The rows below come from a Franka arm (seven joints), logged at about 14 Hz.
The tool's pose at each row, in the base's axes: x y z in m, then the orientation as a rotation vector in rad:
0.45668, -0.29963, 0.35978, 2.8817, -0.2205, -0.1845
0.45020, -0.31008, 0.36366, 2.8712, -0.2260, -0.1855
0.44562, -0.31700, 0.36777, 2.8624, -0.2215, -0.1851
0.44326, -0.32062, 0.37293, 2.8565, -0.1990, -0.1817
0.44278, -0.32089, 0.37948, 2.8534, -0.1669, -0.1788
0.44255, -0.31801, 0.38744, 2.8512, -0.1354, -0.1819
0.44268, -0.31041, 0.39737, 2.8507, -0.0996, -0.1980
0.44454, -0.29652, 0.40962, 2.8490, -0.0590, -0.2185
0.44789, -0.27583, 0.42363, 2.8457, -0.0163, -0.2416
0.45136, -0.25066, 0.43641, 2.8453, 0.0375, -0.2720
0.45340, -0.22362, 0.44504, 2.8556, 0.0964, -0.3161
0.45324, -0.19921, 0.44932, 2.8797, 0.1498, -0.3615
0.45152, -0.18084, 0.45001, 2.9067, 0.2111, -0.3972
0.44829, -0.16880, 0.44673, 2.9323, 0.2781, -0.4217
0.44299, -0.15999, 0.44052, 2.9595, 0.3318, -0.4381
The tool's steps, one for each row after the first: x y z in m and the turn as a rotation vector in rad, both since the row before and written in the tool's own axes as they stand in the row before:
-0.00505, 0.01186, -0.00038, -0.0098, -0.0009, 0.0048
-0.00375, 0.00831, -0.00160, -0.0092, 0.0009, -0.0020
-0.00225, 0.00516, -0.00369, -0.0083, 0.0046, -0.0143
-0.00112, 0.00213, -0.00612, -0.0063, 0.0052, -0.0212
-0.00145, -0.00050, -0.00833, -0.0050, 0.0010, -0.0215
-0.00181, -0.00447, -0.01154, -0.0029, -0.0075, -0.0260
-0.00091, -0.00994, -0.01571, -0.0038, -0.0101, -0.0296
0.00002, -0.01596, -0.01952, -0.0047, -0.0118, -0.0313
0.00045, -0.02050, -0.01970, -0.0010, -0.0155, -0.0399
0.00034, -0.02347, -0.01609, 0.0121, -0.0234, -0.0456
-0.00022, -0.02242, -0.01057, 0.0277, -0.0229, -0.0427
-0.00052, -0.01784, -0.00473, 0.0303, -0.0150, -0.0467
-0.00080, -0.01280, 0.00131, 0.0284, -0.0071, -0.0489
-0.00177, -0.01048, 0.00560, 0.0297, -0.0021, -0.0388

